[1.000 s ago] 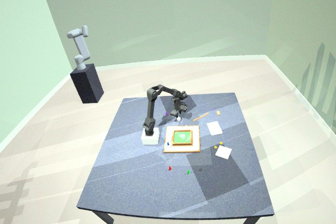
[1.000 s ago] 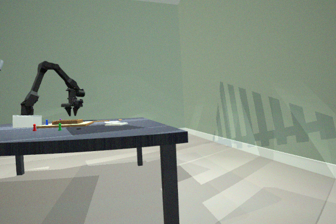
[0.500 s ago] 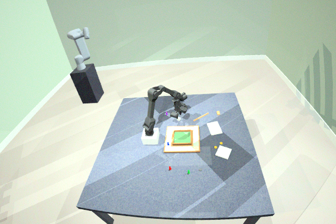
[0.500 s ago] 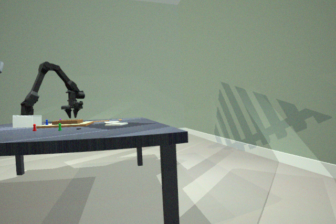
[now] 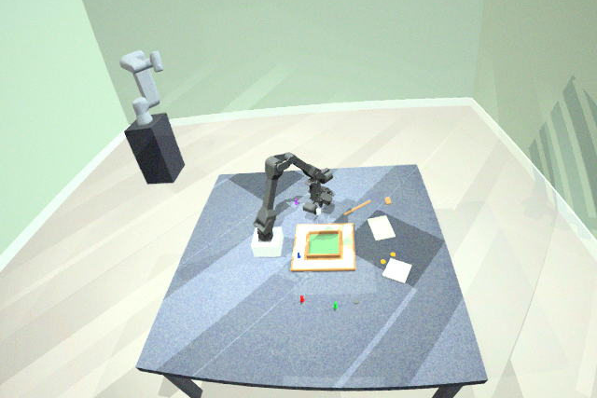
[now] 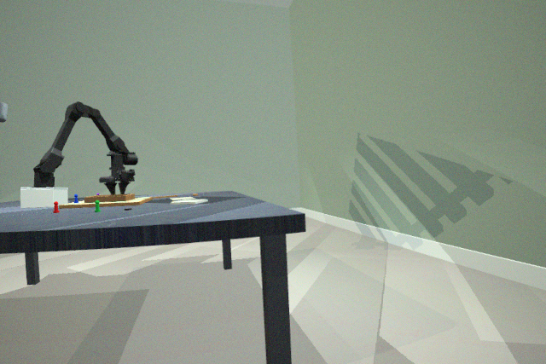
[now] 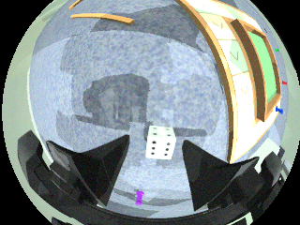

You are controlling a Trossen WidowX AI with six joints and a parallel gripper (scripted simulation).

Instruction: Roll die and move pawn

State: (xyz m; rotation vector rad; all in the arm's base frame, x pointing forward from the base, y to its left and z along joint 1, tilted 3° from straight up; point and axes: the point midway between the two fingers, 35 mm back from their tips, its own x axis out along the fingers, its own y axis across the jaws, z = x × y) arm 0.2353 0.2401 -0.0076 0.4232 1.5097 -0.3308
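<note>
Now: the white die right at my gripper tip. From my gripper tip the other things lie so: wooden stick 21 cm ahead, 2 cm to the left, 1 cm below; then green dice tray 24 cm to the right, 4 cm ahead, 1 cm below; then purple pawn 12 cm behind, 8 cm to the left.
</note>
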